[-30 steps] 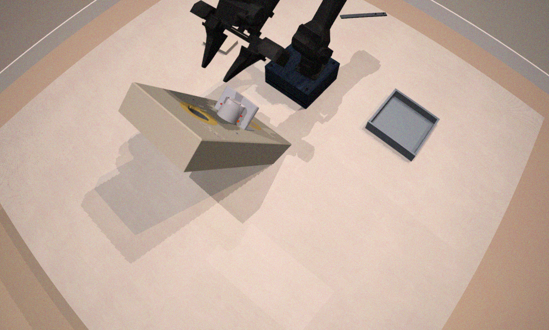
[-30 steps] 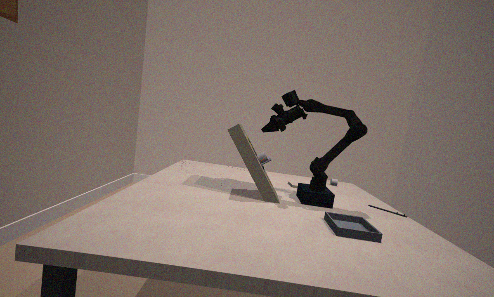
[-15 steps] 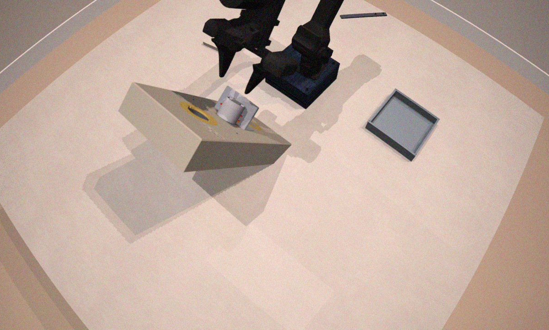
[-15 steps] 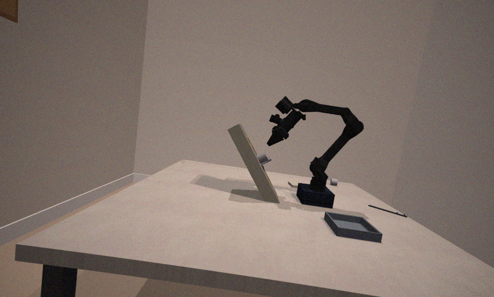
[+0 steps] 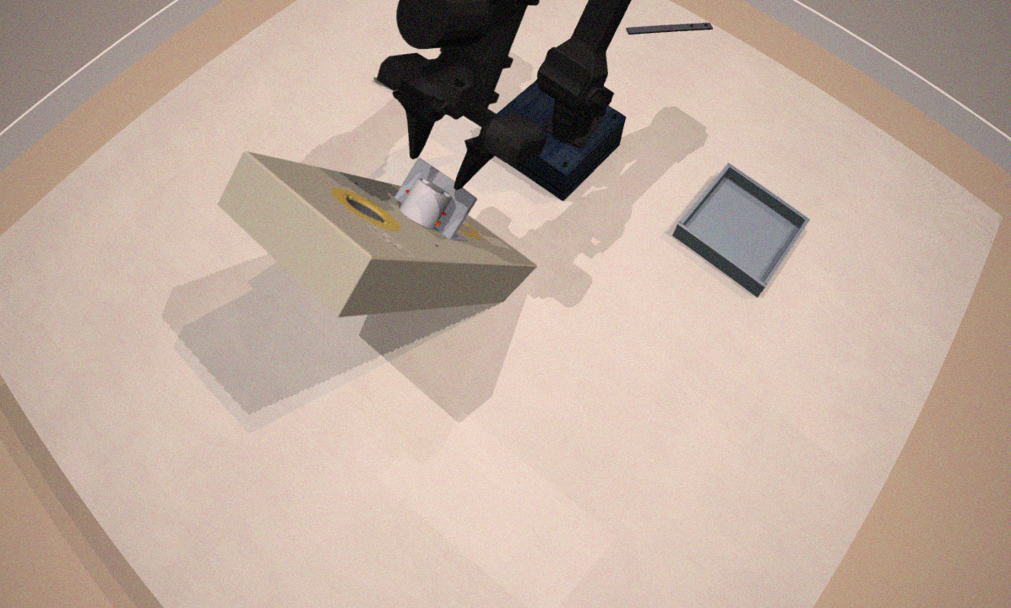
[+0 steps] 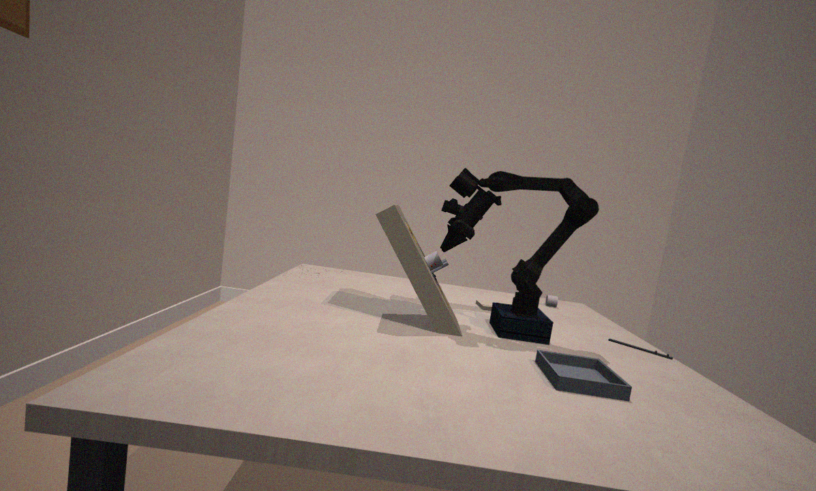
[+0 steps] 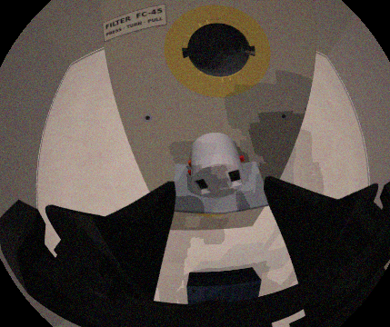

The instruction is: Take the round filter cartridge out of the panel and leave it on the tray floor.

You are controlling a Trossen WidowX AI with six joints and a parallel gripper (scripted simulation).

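Now: gripper tip 2 cm short of the filter cartridge and 3 cm above it. The rest, counted from my gripper tip: tray (28 cm behind, 32 cm to the left, 21 cm below); service panel (6 cm ahead, 1 cm to the right, 5 cm below).
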